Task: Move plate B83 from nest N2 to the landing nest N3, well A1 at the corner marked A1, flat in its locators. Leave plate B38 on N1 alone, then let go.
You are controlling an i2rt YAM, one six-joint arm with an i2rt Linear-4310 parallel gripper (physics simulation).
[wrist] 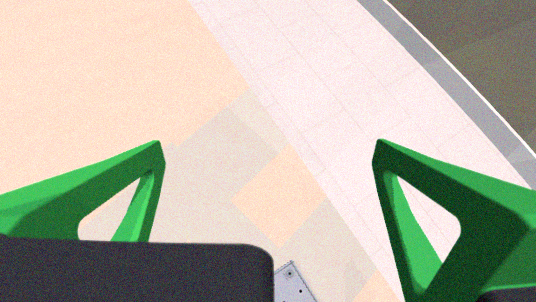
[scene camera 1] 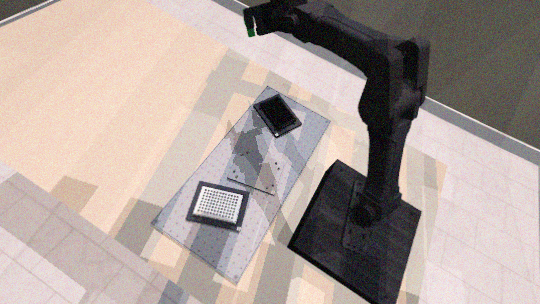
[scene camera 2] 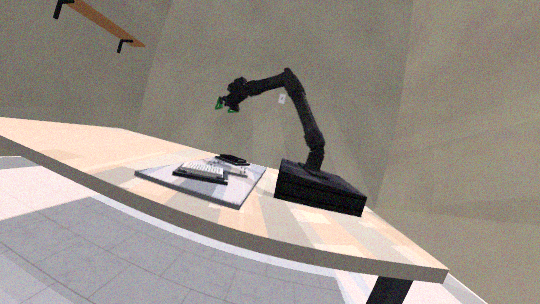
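Note:
A white well plate (scene camera 1: 217,205) (scene camera 2: 202,170) lies in a dark nest (scene camera 1: 243,210) at the near end of a grey perforated board (scene camera 1: 225,255) (scene camera 2: 165,179) (wrist: 292,285). A black plate-shaped piece (scene camera 1: 276,113) (scene camera 2: 231,159) lies in a dark nest at the far end. Between them is a pale nest (scene camera 1: 250,186) with small pins and no plate on it. Labels B83, B38, N1 to N3 and the A1 marks are not readable. My gripper (scene camera 2: 225,107) (wrist: 268,151) is open and empty, high above and beyond the board's far end; one green fingertip shows in scene camera 1.
The robot's black base (scene camera 1: 320,225) (scene camera 2: 320,192) stands on the table (scene camera 1: 100,75) to the right of the board. My arm arches high from it. An orange-brown wall shelf (scene camera 2: 105,22) is at the upper left in scene camera 2. The table's far edge lies beyond the board.

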